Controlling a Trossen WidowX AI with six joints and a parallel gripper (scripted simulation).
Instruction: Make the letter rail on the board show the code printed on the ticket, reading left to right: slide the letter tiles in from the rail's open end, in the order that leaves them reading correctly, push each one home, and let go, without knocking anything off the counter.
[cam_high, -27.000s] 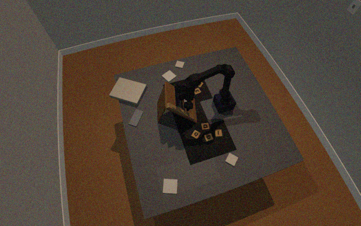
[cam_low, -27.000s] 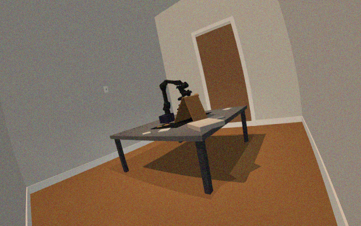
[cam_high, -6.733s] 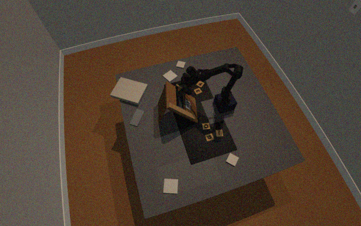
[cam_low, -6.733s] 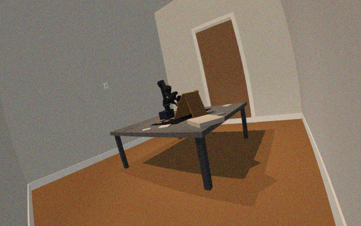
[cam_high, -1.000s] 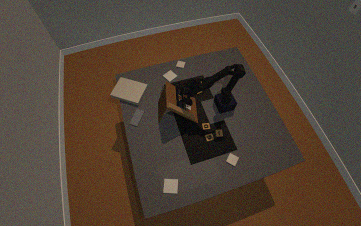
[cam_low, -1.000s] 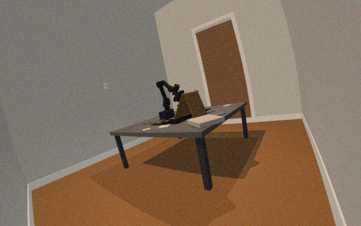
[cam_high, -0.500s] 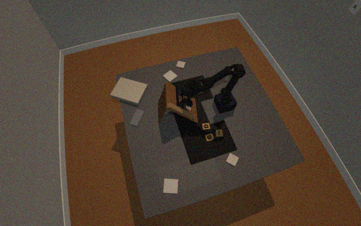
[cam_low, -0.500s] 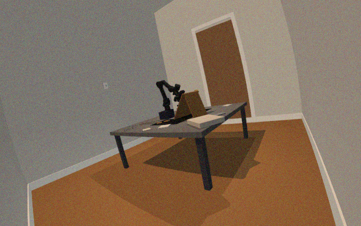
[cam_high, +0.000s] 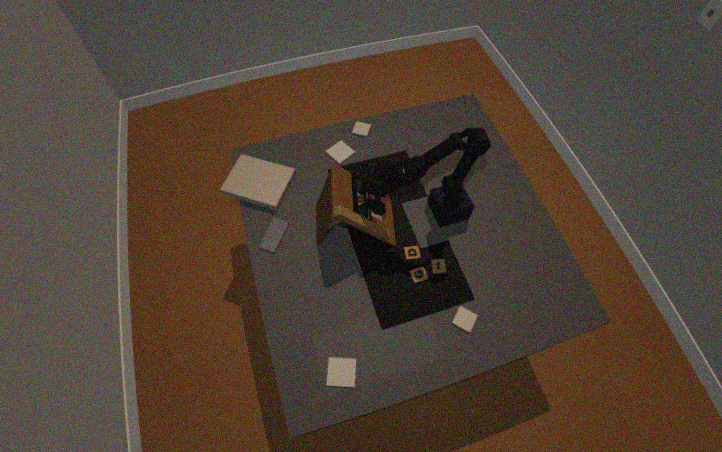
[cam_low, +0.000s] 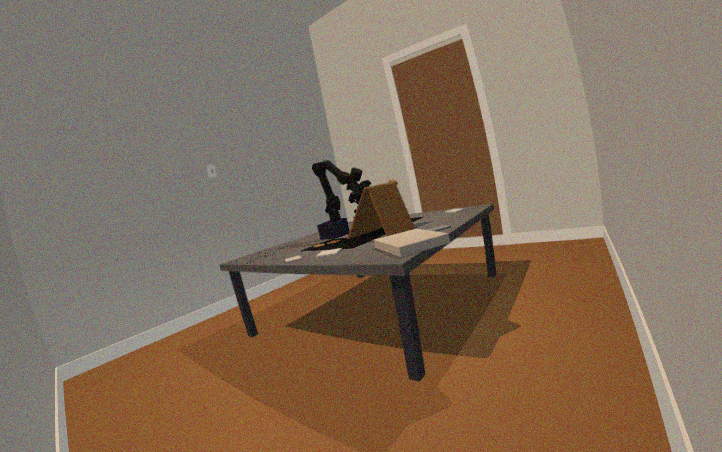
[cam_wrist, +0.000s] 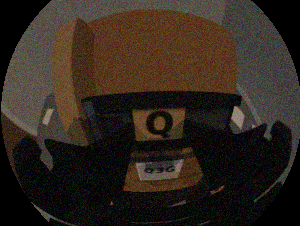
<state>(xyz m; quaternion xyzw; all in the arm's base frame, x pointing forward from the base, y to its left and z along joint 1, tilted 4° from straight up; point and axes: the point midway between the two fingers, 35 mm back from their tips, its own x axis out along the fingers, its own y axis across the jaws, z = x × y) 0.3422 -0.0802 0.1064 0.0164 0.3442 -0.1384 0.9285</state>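
The white ticket is 6 cm behind my gripper tip, 1 cm to the left of it and 8 cm below it. Also, from my gripper tip: black mat: 16 cm behind, 9 cm to the left, 17 cm below; then grey slab: 36 cm ahead, 5 cm to the right, 17 cm below; then letter tile: 27 cm behind, 20 cm to the right, 17 cm below.
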